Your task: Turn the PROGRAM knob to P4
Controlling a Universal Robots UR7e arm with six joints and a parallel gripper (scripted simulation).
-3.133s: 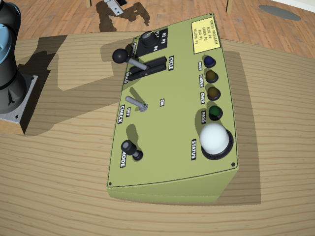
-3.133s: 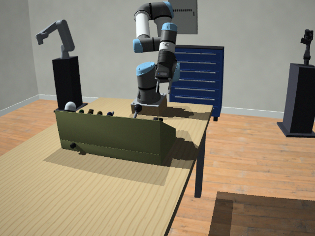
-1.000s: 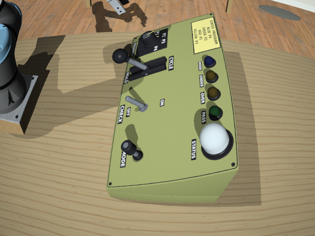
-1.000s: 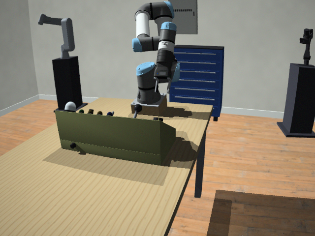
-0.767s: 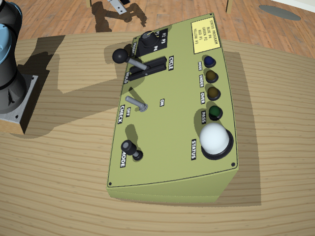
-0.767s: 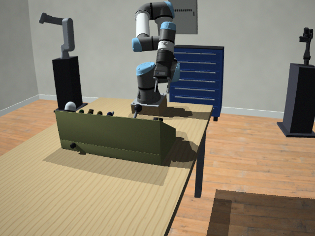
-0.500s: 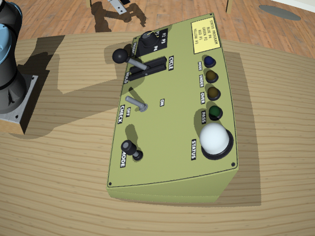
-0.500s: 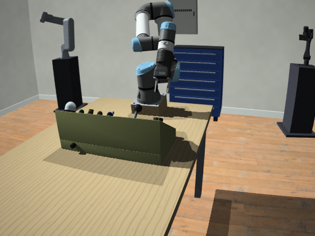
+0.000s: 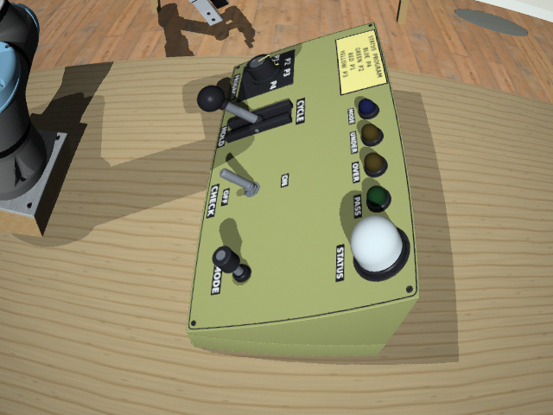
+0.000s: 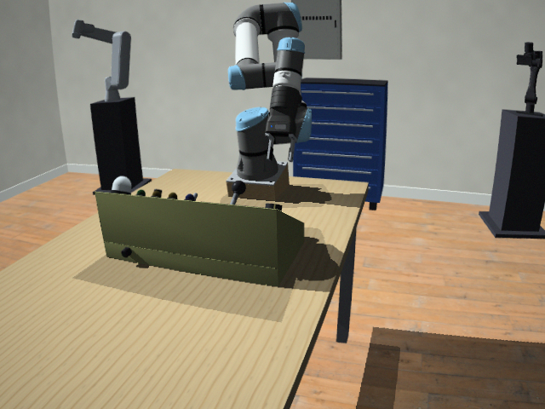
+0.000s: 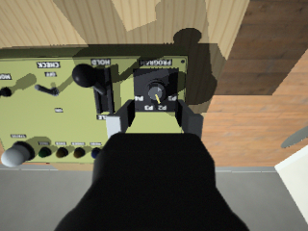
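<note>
My hand is 8 cm short of the program knob, 1 cm to the left of it and 13 cm above it. The rest, counted from my hand: olive console 8 cm ahead, 19 cm to the right, 15 cm below; check toggle 3 cm ahead, 25 cm to the right, 13 cm below; black ball lever 3 cm ahead, 13 cm to the right, 12 cm below.
</note>
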